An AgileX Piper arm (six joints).
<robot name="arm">
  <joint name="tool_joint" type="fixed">
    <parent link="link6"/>
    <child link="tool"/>
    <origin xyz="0 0 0"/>
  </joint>
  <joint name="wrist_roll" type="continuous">
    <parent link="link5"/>
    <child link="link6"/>
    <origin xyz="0 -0.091 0" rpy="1.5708 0 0"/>
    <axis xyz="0 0 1"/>
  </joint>
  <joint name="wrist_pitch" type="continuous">
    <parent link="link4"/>
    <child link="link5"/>
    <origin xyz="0 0 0" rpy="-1.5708 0 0"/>
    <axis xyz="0 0 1"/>
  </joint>
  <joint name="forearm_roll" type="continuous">
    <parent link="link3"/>
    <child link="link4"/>
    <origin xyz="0.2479 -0.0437 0" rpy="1.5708 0 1.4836"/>
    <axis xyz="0 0 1"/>
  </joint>
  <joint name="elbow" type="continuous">
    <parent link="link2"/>
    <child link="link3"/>
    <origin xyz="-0.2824 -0.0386 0"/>
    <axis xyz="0 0 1"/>
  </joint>
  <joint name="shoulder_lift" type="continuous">
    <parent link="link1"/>
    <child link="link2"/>
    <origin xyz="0 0 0" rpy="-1.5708 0 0"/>
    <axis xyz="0 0 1"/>
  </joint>
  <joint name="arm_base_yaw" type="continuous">
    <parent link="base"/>
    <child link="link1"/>
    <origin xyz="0 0 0.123"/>
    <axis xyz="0 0 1"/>
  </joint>
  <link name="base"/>
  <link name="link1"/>
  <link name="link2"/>
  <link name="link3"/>
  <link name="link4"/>
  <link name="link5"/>
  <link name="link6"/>
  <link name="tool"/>
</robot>
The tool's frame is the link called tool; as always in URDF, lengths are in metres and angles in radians. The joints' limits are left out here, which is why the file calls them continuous.
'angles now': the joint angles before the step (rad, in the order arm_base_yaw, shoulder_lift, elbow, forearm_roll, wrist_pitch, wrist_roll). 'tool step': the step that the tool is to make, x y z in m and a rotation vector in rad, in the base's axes. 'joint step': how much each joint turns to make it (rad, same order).
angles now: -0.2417 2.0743 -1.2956 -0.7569 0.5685 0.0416
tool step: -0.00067 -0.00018 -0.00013 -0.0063 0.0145 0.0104
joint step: 0.0001 0.0000 0.0000 0.0015 0.0079 -0.0184
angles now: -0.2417 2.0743 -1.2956 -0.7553 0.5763 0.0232
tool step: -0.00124 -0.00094 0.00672 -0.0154 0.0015 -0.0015
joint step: 0.0000 -0.0152 -0.0018 -0.0074 0.0182 -0.0042
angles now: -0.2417 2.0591 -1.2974 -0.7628 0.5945 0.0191
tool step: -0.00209 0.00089 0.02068 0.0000 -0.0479 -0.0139
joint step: 0.0001 -0.0518 0.0000 0.0184 0.0067 -0.0010
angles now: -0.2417 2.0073 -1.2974 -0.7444 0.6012 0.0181
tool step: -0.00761 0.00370 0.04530 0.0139 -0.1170 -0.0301
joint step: 0.0001 -0.1156 0.0000 0.0527 0.0061 -0.0018
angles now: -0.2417 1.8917 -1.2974 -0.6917 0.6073 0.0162
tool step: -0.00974 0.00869 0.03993 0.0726 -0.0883 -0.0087
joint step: 0.0000 -0.1019 -0.0168 0.1634 0.0230 -0.0945
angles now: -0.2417 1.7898 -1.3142 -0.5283 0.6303 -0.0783
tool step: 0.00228 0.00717 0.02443 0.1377 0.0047 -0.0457
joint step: 0.0000 -0.0101 -0.1060 0.2148 0.1402 -0.0968
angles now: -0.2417 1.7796 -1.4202 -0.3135 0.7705 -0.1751
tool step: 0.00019 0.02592 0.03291 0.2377 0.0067 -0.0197
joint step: 0.0235 -0.0179 -0.1284 0.2688 0.2020 -0.0520
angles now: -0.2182 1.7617 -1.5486 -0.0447 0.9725 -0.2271
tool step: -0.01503 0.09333 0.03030 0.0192 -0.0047 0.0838
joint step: 0.2625 -0.0872 -0.0056 -0.0694 0.1037 0.1978
